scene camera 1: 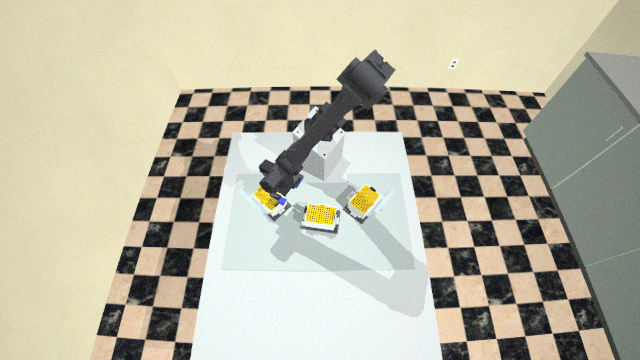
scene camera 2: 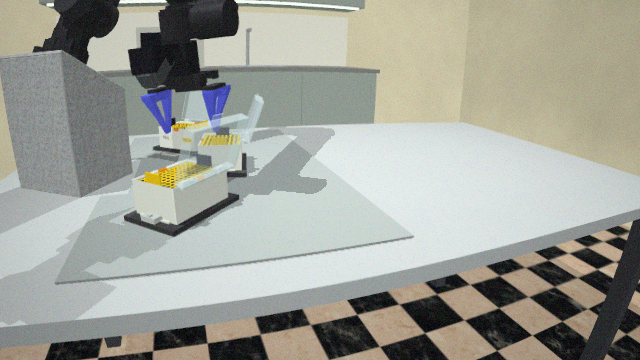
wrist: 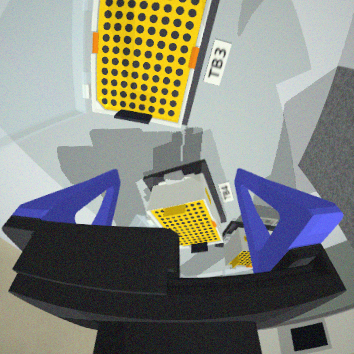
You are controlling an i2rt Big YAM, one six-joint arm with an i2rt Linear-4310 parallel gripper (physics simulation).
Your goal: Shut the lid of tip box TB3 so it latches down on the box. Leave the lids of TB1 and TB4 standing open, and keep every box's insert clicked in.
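Places are measured from the arm's base along level axes (x ahead, y left, z up), in centimetres.
Pixels of known places: gripper, fingertip midpoint: [scene camera 1: 288, 196] [scene camera 2: 191, 132] [wrist: 176, 174]; arm's base, origin of the base link: [scene camera 2: 60, 70].
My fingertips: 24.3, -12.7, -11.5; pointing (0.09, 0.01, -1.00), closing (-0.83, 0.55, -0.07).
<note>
Ahead of a thing's pixels: the offset from my fingertips to its top centre, as dx, dy, dz. Level surfaces: height alone.
Tip box TB3 {-2.4, -9.0, -2.9} [scene camera 1: 264, 200] [scene camera 2: 166, 142] [wrist: 145, 60] is the left box in scene camera 1 and the far one in scene camera 2. Its yellow insert sits level inside. Its clear lid {+2.3, -13.8, +5.0} [scene camera 1: 250, 201] [scene camera 2: 195, 107] [wrist: 45, 85] stands open on the side away from the base. My gripper [scene camera 1: 290, 191] [scene camera 2: 192, 130] [wrist: 176, 174] is open and empty, above the TB3 end nearer the middle box. The middle box [scene camera 1: 320, 216] [scene camera 2: 220, 151] [wrist: 177, 192] and right box {+0.2, +31.8, -2.9} [scene camera 1: 365, 200] [scene camera 2: 200, 197] [wrist: 243, 254] have open lids and seated inserts; I cannot surely read their labels.
The grey pedestal [scene camera 1: 322, 160] [scene camera 2: 100, 125] [wrist: 330, 135] of the arm stands behind the boxes. The boxes stand on dark bases on a thin pale mat {dz -10.3} [scene camera 1: 250, 250] [scene camera 2: 300, 220] on the white table {dz -10.6} [scene camera 1: 310, 310] [scene camera 2: 450, 190]. Arm shadows cross the mat.
</note>
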